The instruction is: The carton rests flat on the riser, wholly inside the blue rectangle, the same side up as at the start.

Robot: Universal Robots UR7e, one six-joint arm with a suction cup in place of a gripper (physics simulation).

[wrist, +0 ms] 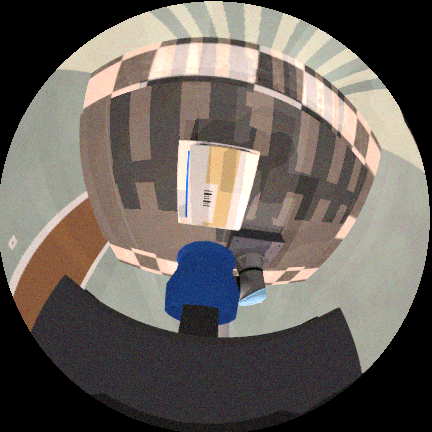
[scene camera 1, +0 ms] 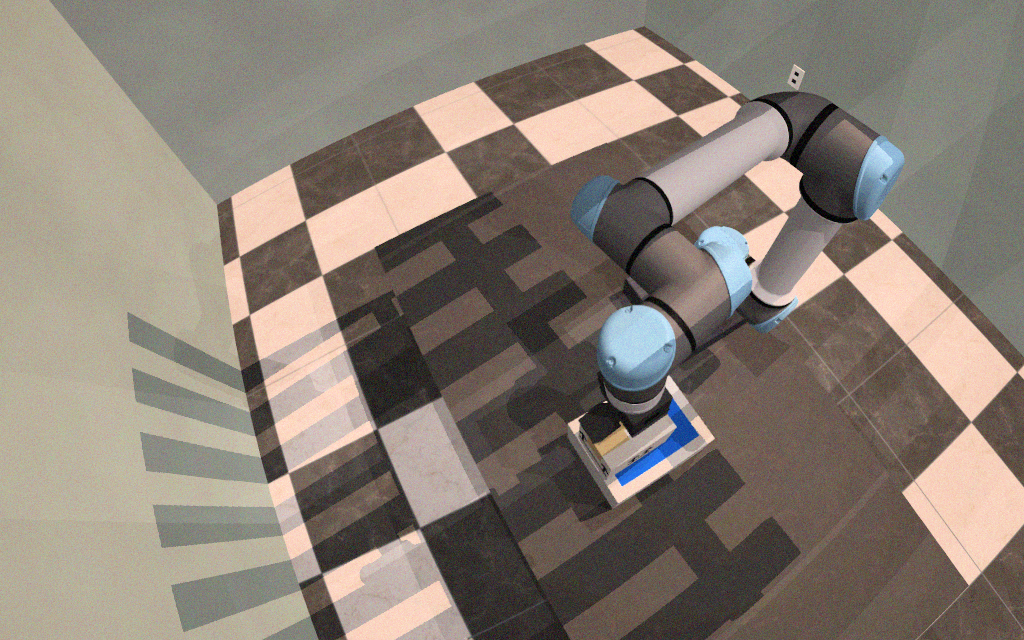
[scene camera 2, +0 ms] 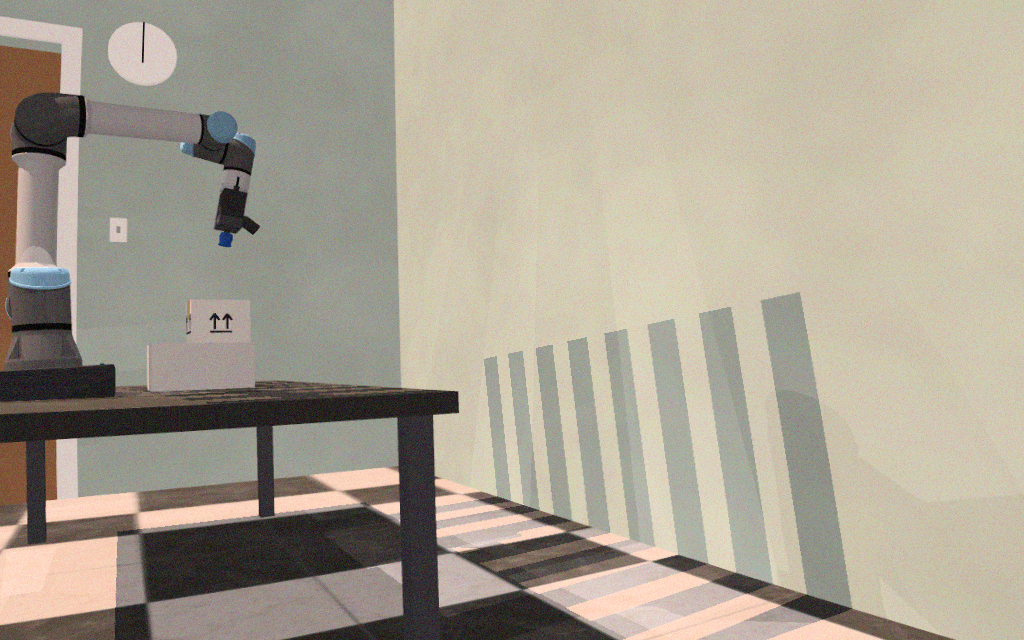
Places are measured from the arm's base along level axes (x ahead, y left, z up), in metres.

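Pixels of known places: hand, its tool point: [wrist: 205, 264] [scene camera 2: 224, 245]; arm's base, origin of its link: [wrist: 248, 258] [scene camera 2: 44, 370].
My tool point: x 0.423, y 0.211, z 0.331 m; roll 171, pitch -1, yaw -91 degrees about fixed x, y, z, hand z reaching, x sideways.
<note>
Ahead of a thing's pixels: the offset from my tool point to its top centre. "spot": to the spot under its first point.
The white carton {0.021 m back, 0.009 m right, 0.156 m down} [scene camera 1: 626, 455] [scene camera 2: 200, 316] [wrist: 199, 175] has tan tape along its top and lies flat on the white riser {0.067 m back, 0.001 m left, 0.271 m down} [scene camera 1: 664, 464] [scene camera 2: 200, 367] [wrist: 183, 185]. Its arrows point up in scene camera 2. The blue rectangle {spot: 0.155 m back, 0.048 m left, 0.271 m down} [scene camera 1: 687, 426] [wrist: 188, 185] shows beside the carton's front long side and right end in scene camera 1. No blue shows at its left end, which sits at or past that edge; I cannot tell exactly. My suction gripper [scene camera 2: 225, 243] [wrist: 206, 246] is open and hangs well above the carton, apart from it. The arm hides the cup and the carton's back right part in scene camera 1.
The riser stands on the dark patterned table [scene camera 1: 740, 520] [scene camera 2: 377, 400]. The robot's base [scene camera 2: 45, 354] stands left of the riser in scene camera 2. The arm reaches over the riser from the upper right in scene camera 1.
</note>
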